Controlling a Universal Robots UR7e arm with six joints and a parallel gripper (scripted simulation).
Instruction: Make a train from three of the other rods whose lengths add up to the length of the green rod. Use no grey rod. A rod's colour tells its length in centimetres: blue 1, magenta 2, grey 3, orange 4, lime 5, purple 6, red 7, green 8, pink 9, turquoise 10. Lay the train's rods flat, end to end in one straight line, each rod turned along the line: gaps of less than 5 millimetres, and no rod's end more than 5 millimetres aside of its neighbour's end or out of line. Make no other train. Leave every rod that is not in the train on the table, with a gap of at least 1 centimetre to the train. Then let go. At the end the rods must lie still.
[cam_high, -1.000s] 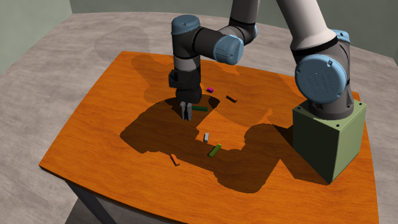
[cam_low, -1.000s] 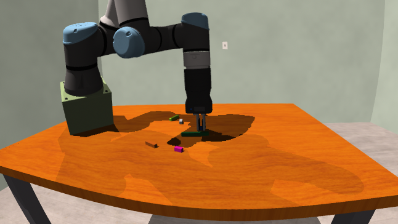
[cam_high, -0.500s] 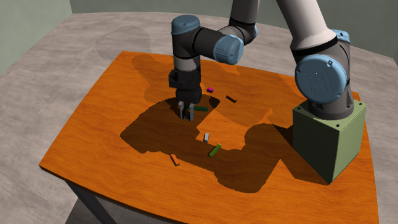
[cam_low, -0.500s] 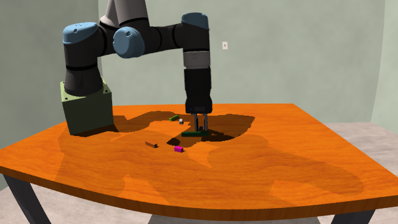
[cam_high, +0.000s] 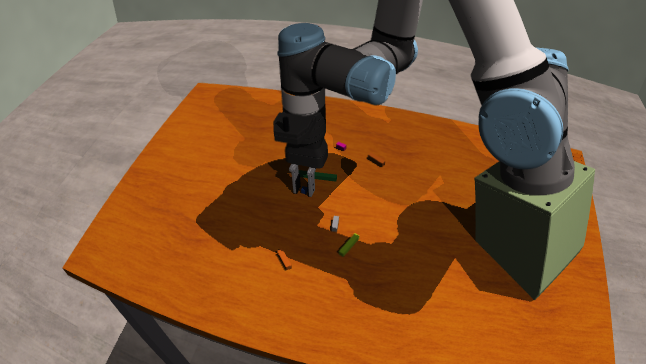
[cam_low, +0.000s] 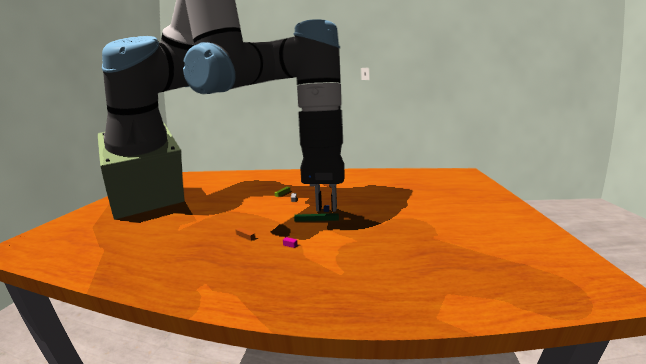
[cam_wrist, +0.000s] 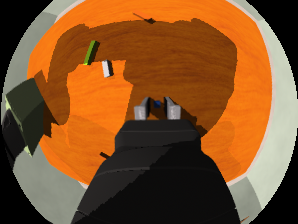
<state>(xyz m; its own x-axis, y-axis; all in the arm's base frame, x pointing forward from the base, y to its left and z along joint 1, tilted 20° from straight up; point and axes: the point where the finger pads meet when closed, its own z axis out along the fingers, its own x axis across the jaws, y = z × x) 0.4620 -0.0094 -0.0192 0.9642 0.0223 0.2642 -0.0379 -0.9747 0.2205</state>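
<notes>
My hand is 20 mm above the blue rod. Round my hand: magenta rod 40 mm behind, 150 mm to the right, 20 mm below; then green rod 10 mm behind, 50 mm to the right, 20 mm below; then grey rod 80 mm behind, 70 mm to the left, 20 mm below.
</notes>
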